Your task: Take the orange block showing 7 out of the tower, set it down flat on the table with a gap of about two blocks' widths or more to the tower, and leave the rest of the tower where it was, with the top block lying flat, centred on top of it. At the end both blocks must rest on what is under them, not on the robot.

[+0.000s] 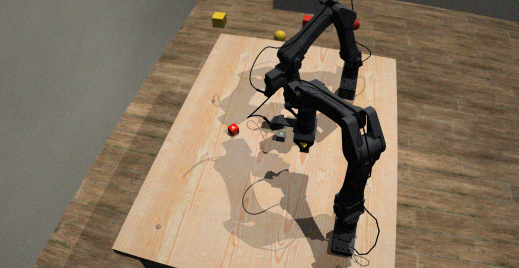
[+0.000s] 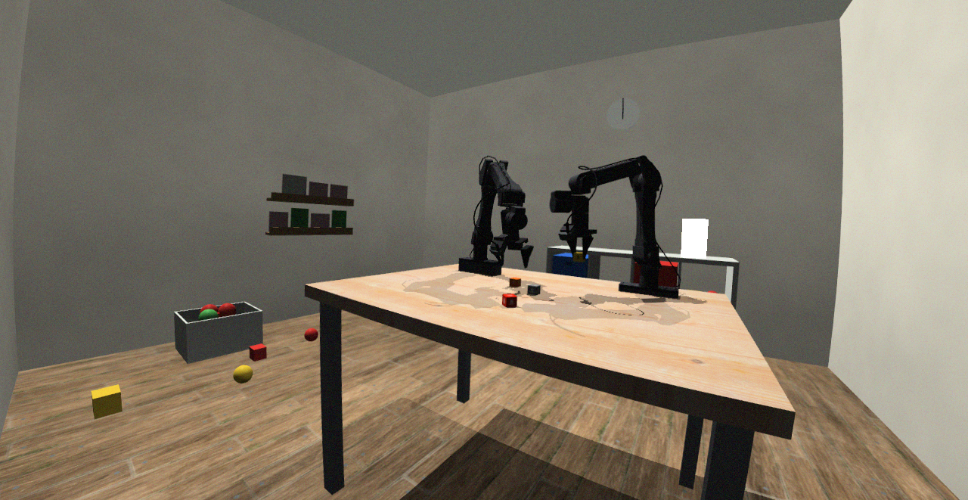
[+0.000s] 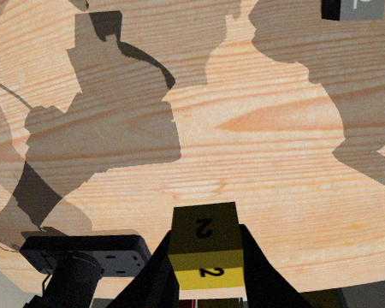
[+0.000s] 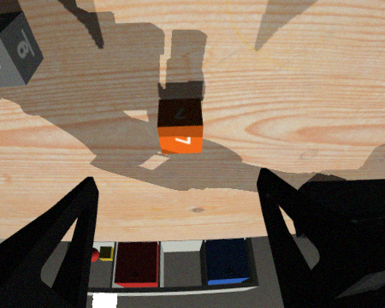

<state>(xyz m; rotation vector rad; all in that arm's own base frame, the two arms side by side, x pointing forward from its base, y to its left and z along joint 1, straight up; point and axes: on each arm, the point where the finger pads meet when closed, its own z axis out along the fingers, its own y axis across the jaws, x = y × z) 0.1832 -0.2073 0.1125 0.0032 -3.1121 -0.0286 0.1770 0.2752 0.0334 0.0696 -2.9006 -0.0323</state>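
Now: left hand 120 mm to the left of the grey block showing 9, 110 mm above it and 90 mm short of it. Round my left hand: orange block showing 7: 220 mm to the right, 110 mm below, 10 mm ahead; then yellow block showing 2: right at my left hand.
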